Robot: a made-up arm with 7 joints. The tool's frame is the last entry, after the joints. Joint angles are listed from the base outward.
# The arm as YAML. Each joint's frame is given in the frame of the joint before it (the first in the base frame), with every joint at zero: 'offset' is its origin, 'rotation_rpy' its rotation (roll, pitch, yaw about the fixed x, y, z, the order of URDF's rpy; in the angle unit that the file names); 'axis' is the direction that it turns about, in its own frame. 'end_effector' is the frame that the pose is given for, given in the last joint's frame.
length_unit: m
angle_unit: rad
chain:
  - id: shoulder
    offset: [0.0, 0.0, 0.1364]
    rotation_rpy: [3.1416, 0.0, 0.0]
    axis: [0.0, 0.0, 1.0]
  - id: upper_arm
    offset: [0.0, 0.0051, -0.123]
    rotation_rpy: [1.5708, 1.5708, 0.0]
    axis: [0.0, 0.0, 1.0]
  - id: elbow
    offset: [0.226, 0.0, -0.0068]
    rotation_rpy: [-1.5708, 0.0, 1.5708]
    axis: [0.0, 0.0, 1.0]
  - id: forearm
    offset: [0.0, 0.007, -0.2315]
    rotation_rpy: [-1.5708, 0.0, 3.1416]
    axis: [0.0, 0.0, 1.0]
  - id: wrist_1
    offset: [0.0, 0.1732, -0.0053]
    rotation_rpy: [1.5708, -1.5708, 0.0]
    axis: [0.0, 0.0, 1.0]
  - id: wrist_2
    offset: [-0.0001, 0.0, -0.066]
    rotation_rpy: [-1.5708, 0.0, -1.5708]
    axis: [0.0, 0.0, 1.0]
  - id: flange
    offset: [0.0, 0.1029, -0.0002]
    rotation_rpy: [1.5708, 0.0, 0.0]
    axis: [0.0, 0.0, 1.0]
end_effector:
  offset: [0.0, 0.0, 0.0]
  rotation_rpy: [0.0, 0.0, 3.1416]
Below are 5 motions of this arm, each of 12 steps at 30 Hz.
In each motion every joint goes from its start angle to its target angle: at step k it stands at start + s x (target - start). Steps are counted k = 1, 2, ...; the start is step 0. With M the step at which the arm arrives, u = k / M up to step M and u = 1 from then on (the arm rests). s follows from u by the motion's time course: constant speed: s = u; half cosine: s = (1 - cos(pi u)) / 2; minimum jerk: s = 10 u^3 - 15 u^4 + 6 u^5.
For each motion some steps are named. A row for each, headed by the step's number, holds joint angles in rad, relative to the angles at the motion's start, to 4 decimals.
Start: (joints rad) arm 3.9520 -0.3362 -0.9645 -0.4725 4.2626 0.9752 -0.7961
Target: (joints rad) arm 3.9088 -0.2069 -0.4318 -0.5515 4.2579 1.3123 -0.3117
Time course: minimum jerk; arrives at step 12
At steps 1, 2, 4, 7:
1: -0.0002 0.0007 0.0027 -0.0004 0.0000 0.0017 0.0025
2: -0.0015 0.0046 0.0189 -0.0028 -0.0002 0.0120 0.0172
4: -0.0091 0.0271 0.1118 -0.0166 -0.0010 0.0707 0.1017
7: -0.0282 0.0845 0.3481 -0.0516 -0.0031 0.2203 0.3165

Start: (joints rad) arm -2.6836 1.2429 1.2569 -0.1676 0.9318 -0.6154 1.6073
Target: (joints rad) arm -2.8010 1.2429 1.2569 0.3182 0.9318 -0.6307 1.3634
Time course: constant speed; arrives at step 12
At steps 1, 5, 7, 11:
1: -0.0098 0.0000 0.0000 0.0405 0.0000 -0.0013 -0.0203
5: -0.0489 0.0000 0.0000 0.2024 0.0000 -0.0064 -0.1016
7: -0.0685 0.0000 0.0000 0.2834 0.0000 -0.0089 -0.1423
11: -0.1076 0.0000 0.0000 0.4453 0.0000 -0.0140 -0.2236

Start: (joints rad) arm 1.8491 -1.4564 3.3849 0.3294 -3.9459 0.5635 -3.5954
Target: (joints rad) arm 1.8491 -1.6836 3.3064 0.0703 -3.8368 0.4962 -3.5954
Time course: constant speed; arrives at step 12
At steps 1, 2, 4, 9, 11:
1: 0.0000 -0.0189 -0.0065 -0.0216 0.0091 -0.0056 0.0000
2: 0.0000 -0.0379 -0.0131 -0.0432 0.0182 -0.0112 0.0000
4: 0.0000 -0.0757 -0.0262 -0.0864 0.0364 -0.0224 0.0000
9: 0.0000 -0.1704 -0.0589 -0.1943 0.0818 -0.0505 0.0000
11: 0.0000 -0.2083 -0.0720 -0.2375 0.1000 -0.0617 0.0000

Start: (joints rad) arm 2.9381 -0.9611 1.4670 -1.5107 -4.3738 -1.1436 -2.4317
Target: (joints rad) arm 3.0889 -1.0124 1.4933 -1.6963 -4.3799 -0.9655 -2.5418
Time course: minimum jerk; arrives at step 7
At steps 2, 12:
2: 0.0218 -0.0074 0.0038 -0.0269 -0.0009 0.0258 -0.0159
12: 0.1508 -0.0513 0.0263 -0.1856 -0.0061 0.1781 -0.1101

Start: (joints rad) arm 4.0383 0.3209 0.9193 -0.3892 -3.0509 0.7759 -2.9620
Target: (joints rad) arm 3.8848 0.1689 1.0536 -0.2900 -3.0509 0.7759 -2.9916
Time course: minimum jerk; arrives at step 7
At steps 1, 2, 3, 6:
1: -0.0036 -0.0035 0.0031 0.0023 0.0000 0.0000 -0.0007
2: -0.0222 -0.0220 0.0194 0.0144 0.0000 0.0000 -0.0043
3: -0.0565 -0.0559 0.0494 0.0365 0.0000 0.0000 -0.0109
6: -0.1499 -0.1485 0.1312 0.0969 0.0000 0.0000 -0.0289

